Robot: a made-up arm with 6 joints. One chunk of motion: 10 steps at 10 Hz.
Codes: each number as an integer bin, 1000 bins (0 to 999) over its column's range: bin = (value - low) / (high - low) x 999, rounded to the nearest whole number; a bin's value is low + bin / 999 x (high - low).
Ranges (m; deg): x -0.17..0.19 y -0.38..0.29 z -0.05..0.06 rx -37..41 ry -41..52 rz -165..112
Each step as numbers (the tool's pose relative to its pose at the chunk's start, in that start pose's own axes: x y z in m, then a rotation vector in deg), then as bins.
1 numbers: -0.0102 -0.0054 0.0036 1.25 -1.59 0.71
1 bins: 443 559 487 490 423 598
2 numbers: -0.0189 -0.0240 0.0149 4.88 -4.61 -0.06
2 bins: 419 531 589 536 391 595
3 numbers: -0.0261 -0.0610 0.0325 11.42 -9.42 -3.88
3 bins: 399 476 749 620 339 581
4 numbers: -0.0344 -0.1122 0.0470 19.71 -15.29 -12.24
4 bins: 376 399 881 726 276 551
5 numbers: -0.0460 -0.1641 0.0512 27.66 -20.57 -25.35
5 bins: 344 322 919 828 219 504
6 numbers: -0.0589 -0.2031 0.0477 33.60 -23.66 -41.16
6 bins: 308 264 887 904 186 447
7 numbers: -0.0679 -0.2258 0.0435 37.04 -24.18 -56.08
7 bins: 283 230 849 948 181 393
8 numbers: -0.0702 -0.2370 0.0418 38.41 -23.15 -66.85
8 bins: 277 213 834 966 192 354
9 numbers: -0.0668 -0.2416 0.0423 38.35 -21.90 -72.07
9 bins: 286 206 838 965 205 335
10 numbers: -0.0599 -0.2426 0.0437 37.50 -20.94 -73.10
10 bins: 306 205 851 954 215 331
